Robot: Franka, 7 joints.
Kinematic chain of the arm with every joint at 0, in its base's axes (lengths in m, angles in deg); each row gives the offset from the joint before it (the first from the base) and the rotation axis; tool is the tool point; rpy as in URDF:
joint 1: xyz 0 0 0.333 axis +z
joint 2: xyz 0 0 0 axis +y
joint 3: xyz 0 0 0.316 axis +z
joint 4: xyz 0.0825 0 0 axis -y
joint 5: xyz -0.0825 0 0.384 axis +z
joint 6: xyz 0 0 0 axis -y
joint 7: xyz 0.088 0 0 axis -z
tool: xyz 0 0 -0.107 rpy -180 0 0
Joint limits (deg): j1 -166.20..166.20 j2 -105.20..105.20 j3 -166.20..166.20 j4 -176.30..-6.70 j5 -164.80..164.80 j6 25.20..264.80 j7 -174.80..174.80
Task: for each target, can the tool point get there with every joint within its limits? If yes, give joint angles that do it. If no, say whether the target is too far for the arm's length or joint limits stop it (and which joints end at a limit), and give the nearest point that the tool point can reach.
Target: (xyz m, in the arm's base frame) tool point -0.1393 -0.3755 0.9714
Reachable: yes | joints -7.32 -46.95 -40.03 -88.11 23.71 184.15 -10.81
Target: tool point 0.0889 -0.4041 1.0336
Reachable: yes | joints -83.48 11.82 33.10 -33.23 72.12 194.12 113.58
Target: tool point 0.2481 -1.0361 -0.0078
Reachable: no: too far | nearest point 0.1903 -0.7946 0.0716 | short by 0.261 m
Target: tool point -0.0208 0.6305 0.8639
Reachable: yes | joints -87.37 -76.47 -0.38 -36.80 10.13 114.90 -100.16
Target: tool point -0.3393 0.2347 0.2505
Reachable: yes | joints -133.59 -20.88 -84.29 -150.77 -84.14 136.25 34.65
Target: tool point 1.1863 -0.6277 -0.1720
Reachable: no: too far | nearest point 0.7097 -0.3755 0.0309 | short by 0.576 m
